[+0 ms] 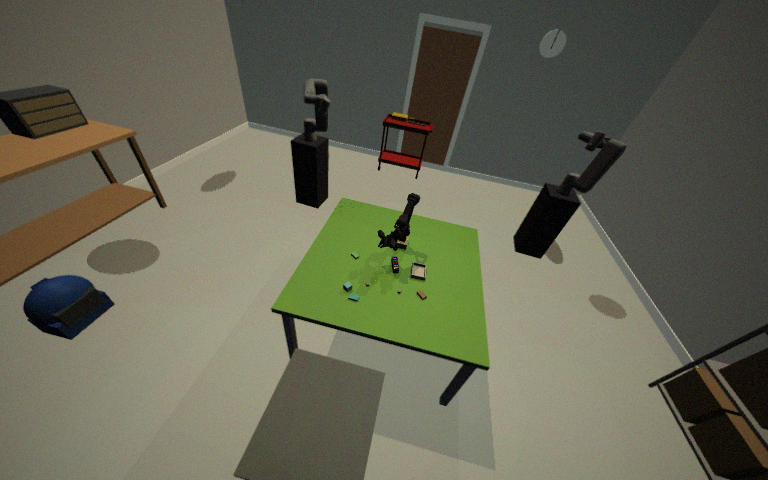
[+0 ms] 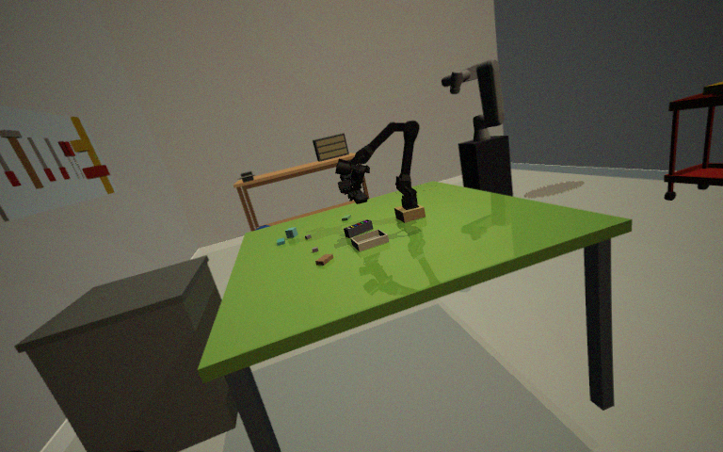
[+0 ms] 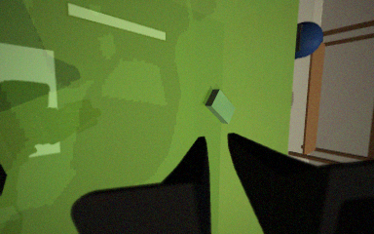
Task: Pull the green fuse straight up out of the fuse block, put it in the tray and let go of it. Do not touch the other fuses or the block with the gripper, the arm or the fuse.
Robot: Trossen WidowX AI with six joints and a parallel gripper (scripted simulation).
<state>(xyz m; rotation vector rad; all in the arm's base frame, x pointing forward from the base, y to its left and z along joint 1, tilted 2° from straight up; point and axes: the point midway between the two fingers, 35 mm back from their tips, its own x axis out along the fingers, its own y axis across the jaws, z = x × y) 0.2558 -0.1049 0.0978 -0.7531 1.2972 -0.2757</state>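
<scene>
The green fuse is 130 mm to the left of my gripper tip, 110 mm below it and 20 mm behind it. From my gripper tip the other things lie so: red fuse (140 mm to the left, 110 mm below); purple fuse (130 mm to the left, 110 mm below, 40 mm behind); blue fuse (150 mm to the left, 110 mm below, 20 mm ahead).
</scene>
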